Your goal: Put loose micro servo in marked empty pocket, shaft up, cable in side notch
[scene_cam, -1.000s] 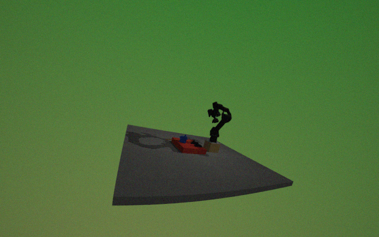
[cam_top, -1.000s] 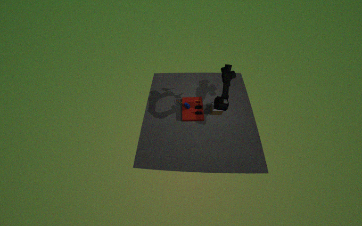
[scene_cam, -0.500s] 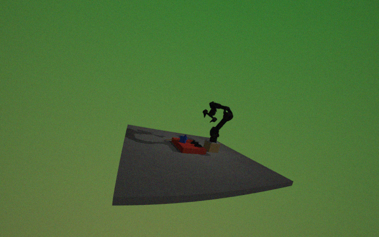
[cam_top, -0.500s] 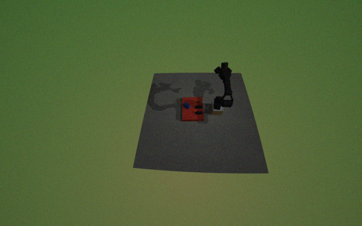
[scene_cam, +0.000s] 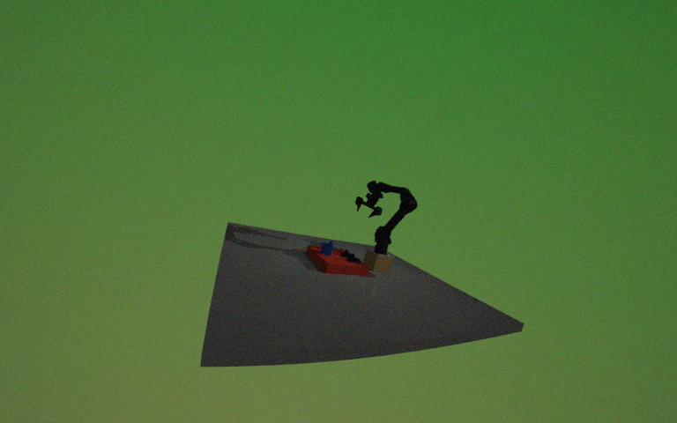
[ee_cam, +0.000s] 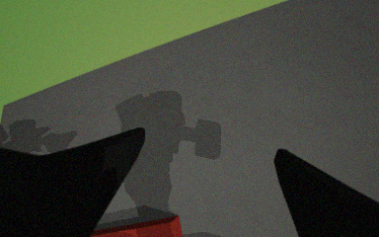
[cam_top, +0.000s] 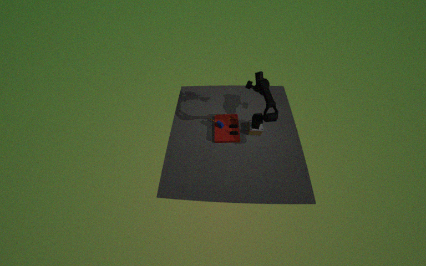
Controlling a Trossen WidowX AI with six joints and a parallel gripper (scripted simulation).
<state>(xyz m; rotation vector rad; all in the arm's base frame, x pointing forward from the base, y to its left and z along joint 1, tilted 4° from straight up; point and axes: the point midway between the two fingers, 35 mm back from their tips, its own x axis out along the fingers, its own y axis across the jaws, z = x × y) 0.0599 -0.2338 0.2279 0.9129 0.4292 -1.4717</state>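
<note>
Now: the red deck 31 cm to the left of my gripper tip, 26 cm below it and 24 cm ahead of it.
</note>
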